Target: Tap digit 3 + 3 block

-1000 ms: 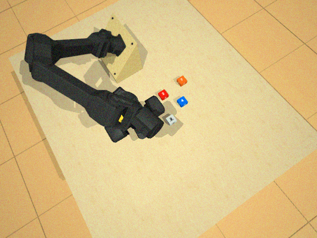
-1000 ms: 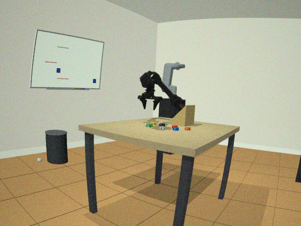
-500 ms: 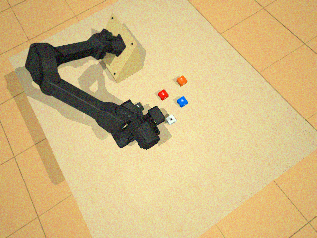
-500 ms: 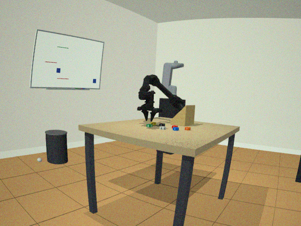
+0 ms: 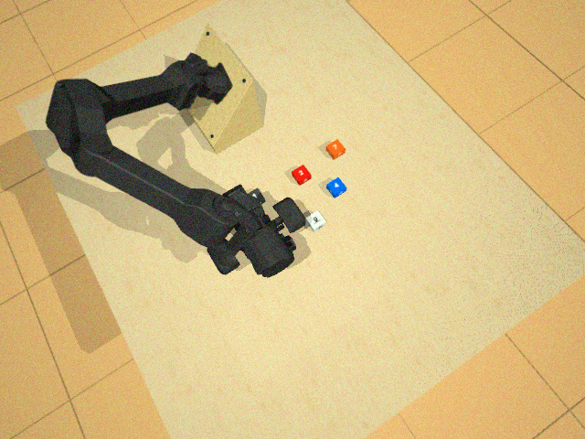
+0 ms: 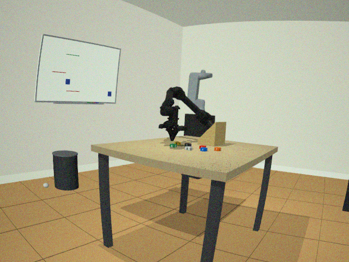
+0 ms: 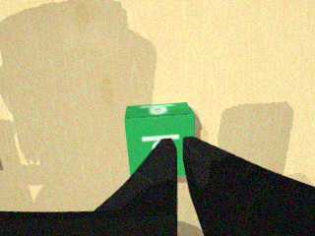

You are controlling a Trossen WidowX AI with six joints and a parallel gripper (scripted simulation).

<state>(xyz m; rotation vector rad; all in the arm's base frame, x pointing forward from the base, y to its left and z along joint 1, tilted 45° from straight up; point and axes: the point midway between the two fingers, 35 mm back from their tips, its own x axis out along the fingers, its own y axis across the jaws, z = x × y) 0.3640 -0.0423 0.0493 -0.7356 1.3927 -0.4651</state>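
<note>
My gripper tip is 3 cm above the green block and 1 cm past it. Round my gripper tip: black block 12 cm behind, 3 cm to the left, 3 cm below; yellow block 12 cm behind, 5 cm to the right, 3 cm below; white block 13 cm to the left, 3 cm below, 1 cm behind.
</note>
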